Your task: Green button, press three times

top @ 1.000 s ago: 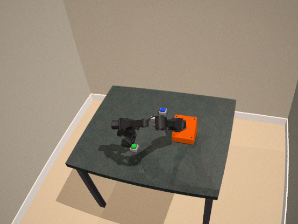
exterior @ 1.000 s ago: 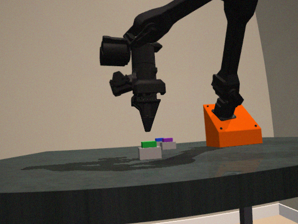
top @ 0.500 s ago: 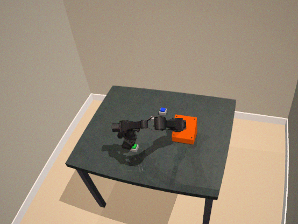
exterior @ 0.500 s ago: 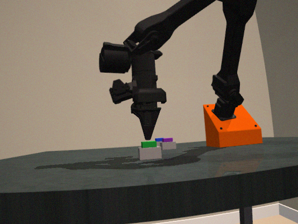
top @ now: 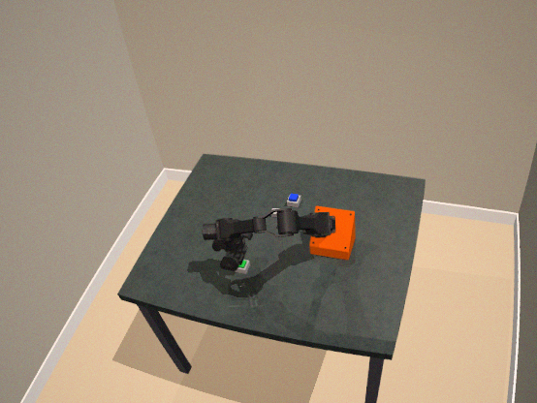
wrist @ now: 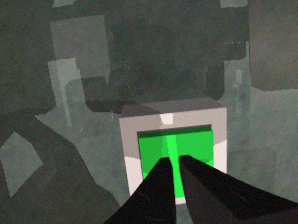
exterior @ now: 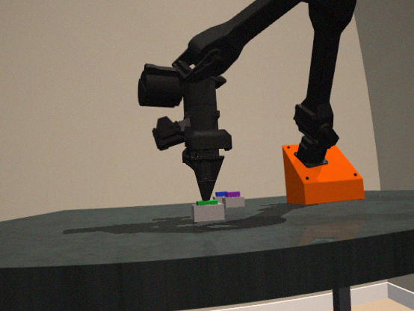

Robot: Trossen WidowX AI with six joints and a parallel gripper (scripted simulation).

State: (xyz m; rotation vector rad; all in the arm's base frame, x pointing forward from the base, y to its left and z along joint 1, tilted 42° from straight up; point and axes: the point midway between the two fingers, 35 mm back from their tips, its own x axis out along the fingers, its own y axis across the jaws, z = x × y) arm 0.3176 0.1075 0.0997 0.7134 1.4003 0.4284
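The green button lies 10 mm below my gripper tip. Round my gripper tip: purple button (240 mm to the right, 130 mm behind); then blue button (370 mm to the right, 150 mm behind).
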